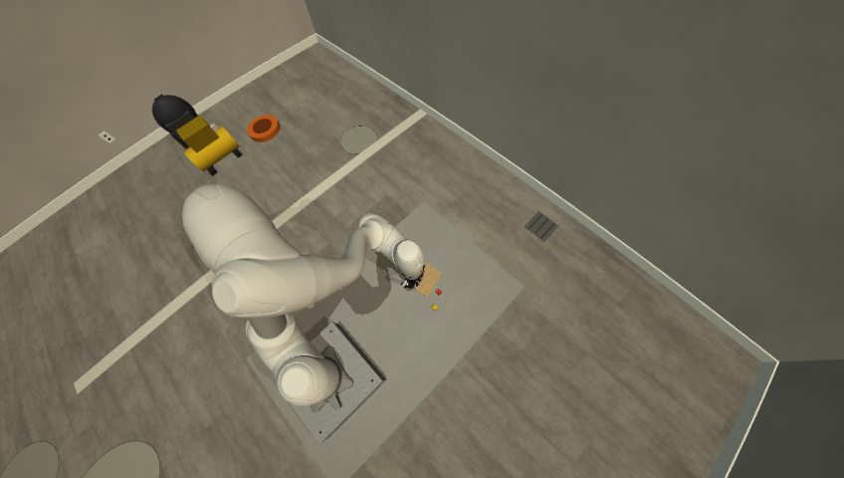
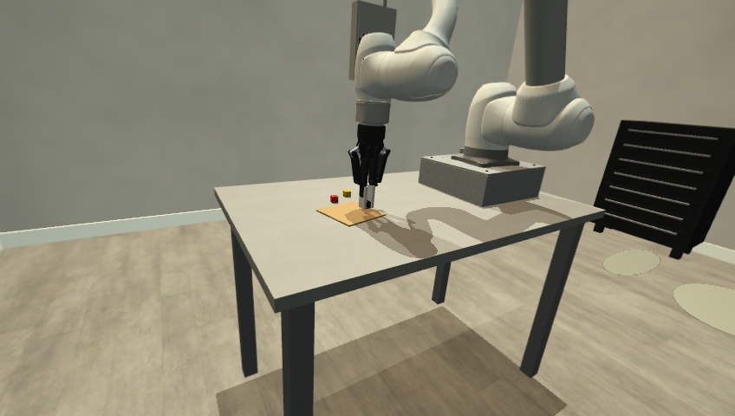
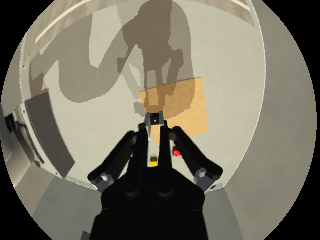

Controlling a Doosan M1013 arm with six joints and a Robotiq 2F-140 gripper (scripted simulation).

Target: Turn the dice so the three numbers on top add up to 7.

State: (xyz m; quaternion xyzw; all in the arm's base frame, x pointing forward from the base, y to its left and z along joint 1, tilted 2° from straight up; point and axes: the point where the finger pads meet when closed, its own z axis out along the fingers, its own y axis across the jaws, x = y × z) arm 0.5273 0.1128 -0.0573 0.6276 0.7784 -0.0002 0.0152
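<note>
Now: the small white die 20 mm below my hand. From my hand the other things lie so: tan mat: 50 mm ahead, 10 mm to the left, 40 mm below; yellow die: 10 mm ahead, 140 mm to the right, 30 mm below; red die: 70 mm ahead, 90 mm to the right, 30 mm below.
</note>
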